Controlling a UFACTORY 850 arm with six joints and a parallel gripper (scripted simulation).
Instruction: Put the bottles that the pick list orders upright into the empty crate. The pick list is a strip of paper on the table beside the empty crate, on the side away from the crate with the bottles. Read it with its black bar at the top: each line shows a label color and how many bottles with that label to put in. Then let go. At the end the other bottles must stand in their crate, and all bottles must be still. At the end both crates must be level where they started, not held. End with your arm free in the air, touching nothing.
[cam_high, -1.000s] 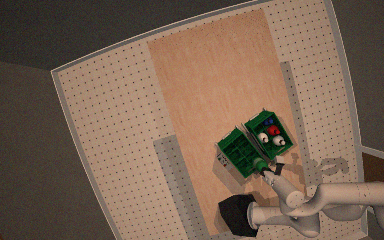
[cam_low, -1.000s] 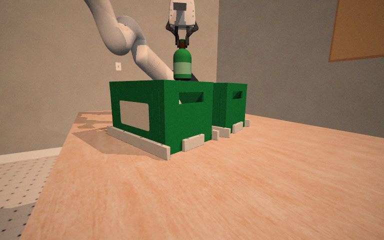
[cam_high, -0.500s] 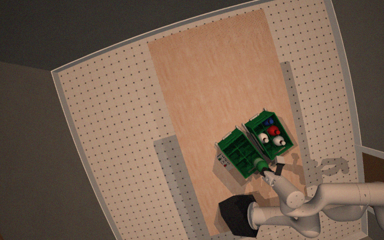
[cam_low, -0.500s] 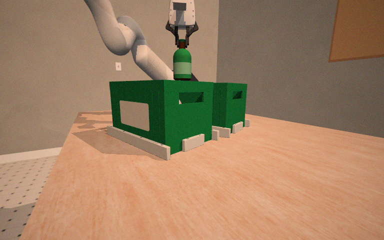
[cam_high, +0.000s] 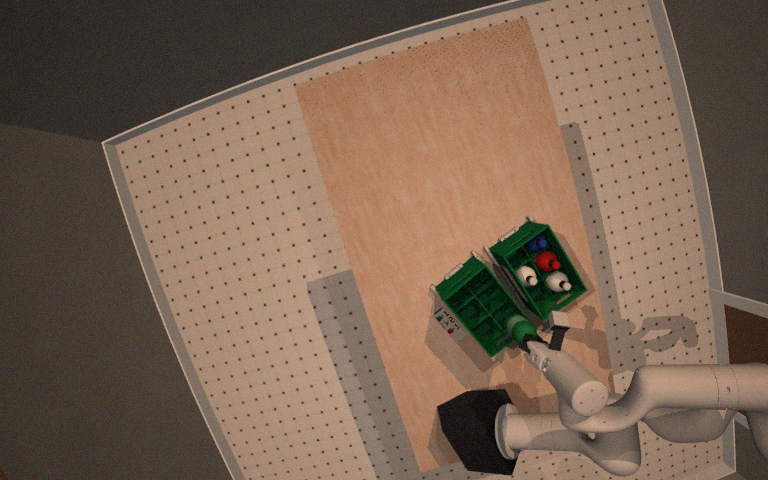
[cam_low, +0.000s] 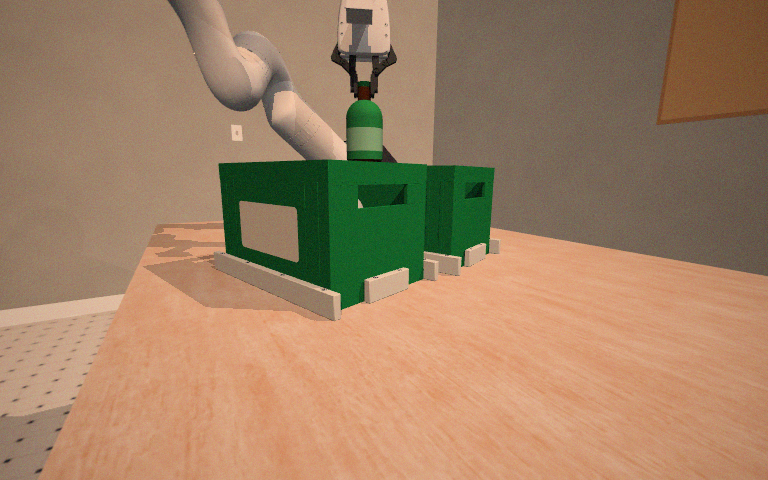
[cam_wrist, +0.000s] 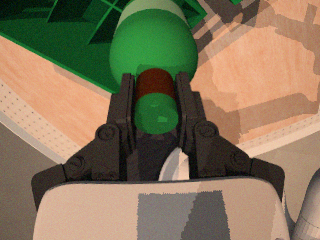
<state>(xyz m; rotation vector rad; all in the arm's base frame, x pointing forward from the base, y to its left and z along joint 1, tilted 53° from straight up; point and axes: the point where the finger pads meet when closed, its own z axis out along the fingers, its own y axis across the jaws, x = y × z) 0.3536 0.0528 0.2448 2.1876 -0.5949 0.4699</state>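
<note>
Right now my hand is 70 mm above the green bottle. From my hand the other things lie so: red bottle (240 mm below, 210 mm to the right, 120 mm ahead); pick list (330 mm below, 200 mm to the left, 20 mm ahead); blue bottle (240 mm below, 210 mm ahead, 190 mm to the right).
</note>
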